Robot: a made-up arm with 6 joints.
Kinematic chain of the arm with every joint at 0, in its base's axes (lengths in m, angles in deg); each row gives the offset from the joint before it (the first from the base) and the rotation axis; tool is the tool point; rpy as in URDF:
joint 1: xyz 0 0 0.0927 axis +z
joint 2: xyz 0 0 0 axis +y
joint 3: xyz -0.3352 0 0.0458 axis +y
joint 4: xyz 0.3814 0 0.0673 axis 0.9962 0 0.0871
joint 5: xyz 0 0 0 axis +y
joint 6: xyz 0.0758 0 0.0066 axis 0.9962 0 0.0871
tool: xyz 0 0 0 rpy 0 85 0
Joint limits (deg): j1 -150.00..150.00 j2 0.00..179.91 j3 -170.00..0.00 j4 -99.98..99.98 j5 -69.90..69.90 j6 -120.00..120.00
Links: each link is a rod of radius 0.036 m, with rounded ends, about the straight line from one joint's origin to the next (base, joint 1, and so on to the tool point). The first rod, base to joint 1, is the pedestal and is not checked.
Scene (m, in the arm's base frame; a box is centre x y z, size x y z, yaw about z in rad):
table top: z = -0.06
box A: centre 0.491 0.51 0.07 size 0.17 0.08 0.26 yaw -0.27
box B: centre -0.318 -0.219 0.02 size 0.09 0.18 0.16 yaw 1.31
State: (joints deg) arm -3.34 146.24 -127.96 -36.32 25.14 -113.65
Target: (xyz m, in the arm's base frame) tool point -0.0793 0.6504 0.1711
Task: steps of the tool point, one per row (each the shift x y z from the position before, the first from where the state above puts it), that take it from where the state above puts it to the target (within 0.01 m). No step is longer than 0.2 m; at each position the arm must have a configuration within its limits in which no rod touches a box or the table.
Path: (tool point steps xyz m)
1: -0.0108 0.1650 0.0432
2: -0.0490 0.1563 0.0429
3: -0.0834 0.1385 0.0419
4: -0.1118 0.1129 0.0410
5: -0.1283 0.0892 -0.0364
6: -0.1444 0.0544 -0.0361
7: -0.1507 0.0170 -0.0353
8: -0.1469 -0.0202 -0.0341

